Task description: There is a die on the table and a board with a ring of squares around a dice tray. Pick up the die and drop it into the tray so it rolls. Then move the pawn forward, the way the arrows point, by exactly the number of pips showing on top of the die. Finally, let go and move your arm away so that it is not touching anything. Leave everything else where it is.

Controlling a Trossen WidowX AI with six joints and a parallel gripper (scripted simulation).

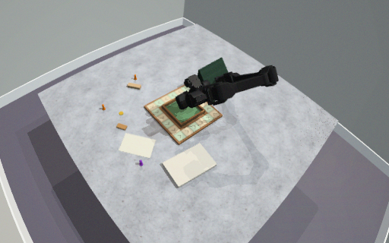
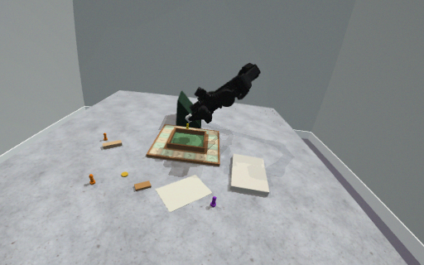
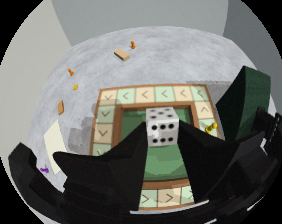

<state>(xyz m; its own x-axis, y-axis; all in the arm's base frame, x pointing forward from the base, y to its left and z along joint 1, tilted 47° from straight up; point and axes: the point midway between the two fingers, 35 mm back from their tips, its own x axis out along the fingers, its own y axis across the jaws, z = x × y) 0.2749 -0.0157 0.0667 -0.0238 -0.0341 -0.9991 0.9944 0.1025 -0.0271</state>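
Now: gripper tip right at the white die. The rest, counted from my gripper tip: yellow pawn: 110 mm behind, 20 mm to the right, 90 mm below; then green tray: 110 mm below; then cream sheet: 290 mm ahead, 40 mm to the left, 120 mm below.
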